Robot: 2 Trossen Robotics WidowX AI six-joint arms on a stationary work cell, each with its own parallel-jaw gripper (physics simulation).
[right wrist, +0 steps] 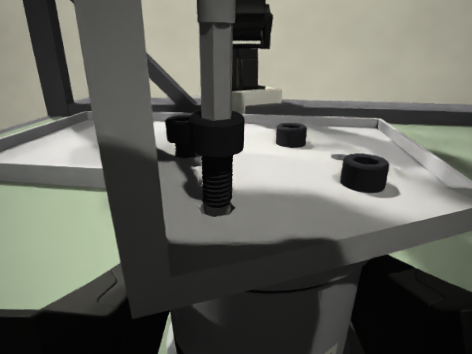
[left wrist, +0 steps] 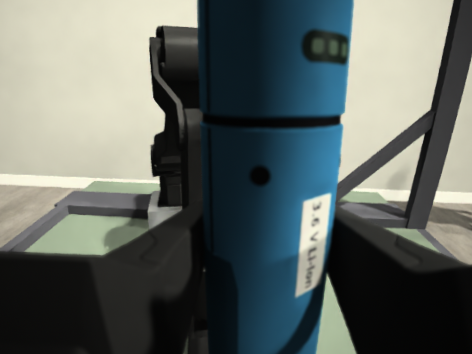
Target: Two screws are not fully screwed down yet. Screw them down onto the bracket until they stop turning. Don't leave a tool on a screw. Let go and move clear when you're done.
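Frame: origin at the left arm's base, x ahead, y left, z up, level; metres.
Where they show: left gripper, between the fingertips: [left wrist: 262, 212]; left arm's base, origin of its link: [right wrist: 239, 88]; right arm's base, origin of its link: [left wrist: 175, 199].
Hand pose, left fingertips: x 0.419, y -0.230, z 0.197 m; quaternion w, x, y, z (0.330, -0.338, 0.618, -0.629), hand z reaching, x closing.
Note:
Each offset is from my left fingertips to the top centre of the thing. "spot": to the spot under its first point.
A blue electric screwdriver @(spot: 0.027 m back, 0.021 m left, 0.031 m up) [left wrist: 270, 160] stands upright between the fingers of my left gripper [left wrist: 262, 212], which is shut on it. In the right wrist view its grey hex bit @(0.024 m back, 0.011 m left, 0.138 m down) [right wrist: 216, 72] meets the head of a black screw @(0.025 m back, 0.011 m left, 0.153 m down) [right wrist: 217, 135]. That screw's thread shows above the pale bracket @(spot: 0.016 m back, 0.020 m left, 0.171 m down) [right wrist: 280, 210], with its tip at a hole. Another black screw @(0.058 m back, 0.015 m left, 0.160 m down) [right wrist: 179, 129] behind it also stands raised. Two more screws @(0.052 m back, 0.050 m left, 0.165 m down) [right wrist: 291, 135] @(0.017 m back, 0.045 m left, 0.165 m down) [right wrist: 364, 173] have their heads low on the bracket. My right gripper [right wrist: 254, 243] is shut on a grey cylindrical part under the bracket; its fingertips are partly hidden.
The bracket's upright post @(spot: 0.008 m back, 0.008 m right, 0.153 m down) [right wrist: 120, 150] rises close left of the bit. A pale tray rim @(0.173 m back, 0.038 m left, 0.221 m down) [right wrist: 50, 175] shows behind at left. Dark frame beams [left wrist: 442, 115] [right wrist: 47, 60] stand at the side. The other arm [left wrist: 172, 115] shows behind the screwdriver in the left wrist view.

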